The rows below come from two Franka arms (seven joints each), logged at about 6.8 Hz.
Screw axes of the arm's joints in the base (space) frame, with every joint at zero. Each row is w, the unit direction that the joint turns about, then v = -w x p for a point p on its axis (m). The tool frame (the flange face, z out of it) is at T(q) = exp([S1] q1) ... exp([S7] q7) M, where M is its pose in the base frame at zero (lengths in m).
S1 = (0, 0, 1, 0, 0, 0)
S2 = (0, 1, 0, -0.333, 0, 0)
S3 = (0, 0, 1, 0, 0, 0)
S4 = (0, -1, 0, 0.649, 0, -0.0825)
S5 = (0, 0, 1, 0, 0, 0)
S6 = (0, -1, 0, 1.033, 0, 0)
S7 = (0, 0, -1, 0, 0.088, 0)
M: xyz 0.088 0 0.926 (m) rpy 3.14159 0 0 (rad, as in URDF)
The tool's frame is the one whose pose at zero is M.
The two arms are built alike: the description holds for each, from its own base.
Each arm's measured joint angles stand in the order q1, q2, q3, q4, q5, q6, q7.
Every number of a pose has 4 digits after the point. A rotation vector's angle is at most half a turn.
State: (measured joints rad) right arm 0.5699 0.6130 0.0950 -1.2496 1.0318 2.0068 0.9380; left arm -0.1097 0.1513 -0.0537 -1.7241 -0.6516 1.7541 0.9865
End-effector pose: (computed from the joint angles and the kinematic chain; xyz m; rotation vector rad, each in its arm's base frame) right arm 0.5721 0.4892 0.4514 -2.0920 0.7616 0.7756; left arm 0.5836 -0.1493 0.4976 2.2031 -1.1843 0.1928
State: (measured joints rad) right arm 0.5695 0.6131 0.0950 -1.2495 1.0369 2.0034 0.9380; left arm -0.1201 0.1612 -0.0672 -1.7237 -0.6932 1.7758 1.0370
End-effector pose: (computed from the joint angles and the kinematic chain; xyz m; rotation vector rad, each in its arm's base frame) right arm 0.5719 0.4893 0.4515 -2.0882 0.7612 0.7822; left arm 0.5844 -0.1649 0.4954 2.1428 -1.2250 0.2375
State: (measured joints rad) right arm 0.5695 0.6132 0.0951 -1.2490 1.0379 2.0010 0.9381; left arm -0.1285 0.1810 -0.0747 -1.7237 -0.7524 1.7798 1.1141
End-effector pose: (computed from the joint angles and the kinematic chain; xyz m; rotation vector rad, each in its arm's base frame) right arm 0.5716 0.4895 0.4517 -2.0880 0.7599 0.7852; left arm 0.5856 -0.1781 0.4871 2.0536 -1.2663 0.2750
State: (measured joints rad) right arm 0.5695 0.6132 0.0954 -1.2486 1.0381 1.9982 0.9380; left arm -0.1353 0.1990 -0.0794 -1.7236 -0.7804 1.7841 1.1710
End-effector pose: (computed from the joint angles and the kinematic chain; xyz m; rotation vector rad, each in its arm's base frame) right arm 0.5711 0.4897 0.4518 -2.0888 0.7578 0.7881; left arm 0.5869 -0.1866 0.4781 1.9986 -1.3035 0.2949
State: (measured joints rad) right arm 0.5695 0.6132 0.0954 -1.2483 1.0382 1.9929 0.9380; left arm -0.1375 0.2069 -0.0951 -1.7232 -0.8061 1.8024 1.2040
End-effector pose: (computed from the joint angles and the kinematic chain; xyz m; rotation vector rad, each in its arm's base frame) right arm 0.5705 0.4899 0.4517 -2.0907 0.7549 0.7933; left arm 0.5872 -0.1972 0.4761 1.9616 -1.3243 0.3268
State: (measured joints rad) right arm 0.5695 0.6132 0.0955 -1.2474 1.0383 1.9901 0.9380; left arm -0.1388 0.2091 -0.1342 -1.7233 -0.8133 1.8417 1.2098
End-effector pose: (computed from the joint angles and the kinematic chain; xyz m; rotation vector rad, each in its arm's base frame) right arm 0.5702 0.4901 0.4521 -2.0914 0.7527 0.7956; left arm 0.5843 -0.2176 0.4777 1.9435 -1.3494 0.3550
